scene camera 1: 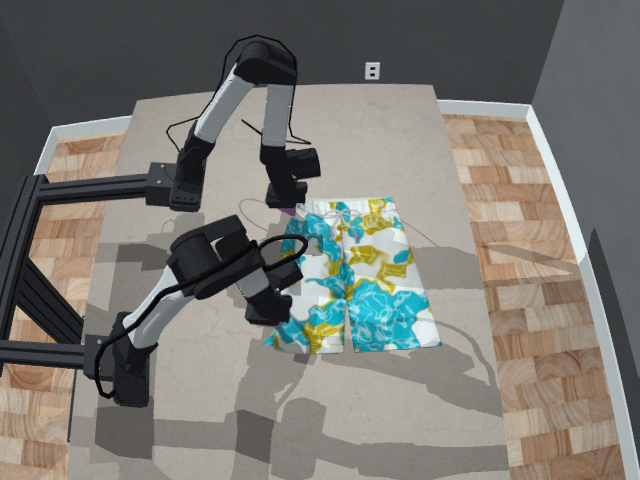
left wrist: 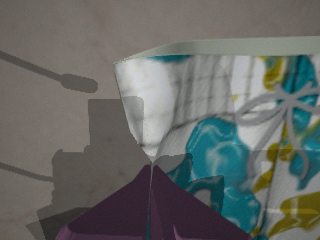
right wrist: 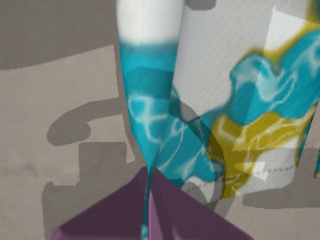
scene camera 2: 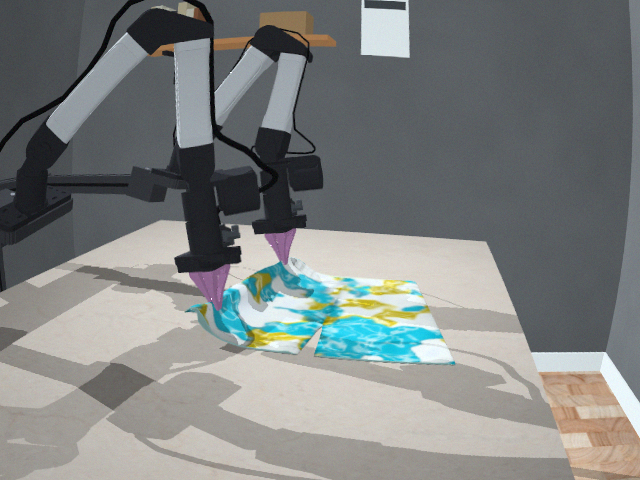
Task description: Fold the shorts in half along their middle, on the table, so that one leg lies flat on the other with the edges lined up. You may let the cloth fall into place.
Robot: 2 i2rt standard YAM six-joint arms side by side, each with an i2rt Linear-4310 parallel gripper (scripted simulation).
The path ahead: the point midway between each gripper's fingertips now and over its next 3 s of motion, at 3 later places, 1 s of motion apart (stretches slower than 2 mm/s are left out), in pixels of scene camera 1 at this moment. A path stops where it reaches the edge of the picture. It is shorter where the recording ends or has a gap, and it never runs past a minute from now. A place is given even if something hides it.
My left gripper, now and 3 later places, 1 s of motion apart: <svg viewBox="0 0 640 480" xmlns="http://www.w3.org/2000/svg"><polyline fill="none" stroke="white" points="293,214 279,216 293,212 311,202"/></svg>
My right gripper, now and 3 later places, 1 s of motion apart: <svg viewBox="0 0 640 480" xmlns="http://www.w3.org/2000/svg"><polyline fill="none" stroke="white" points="279,325 268,326 285,318 314,302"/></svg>
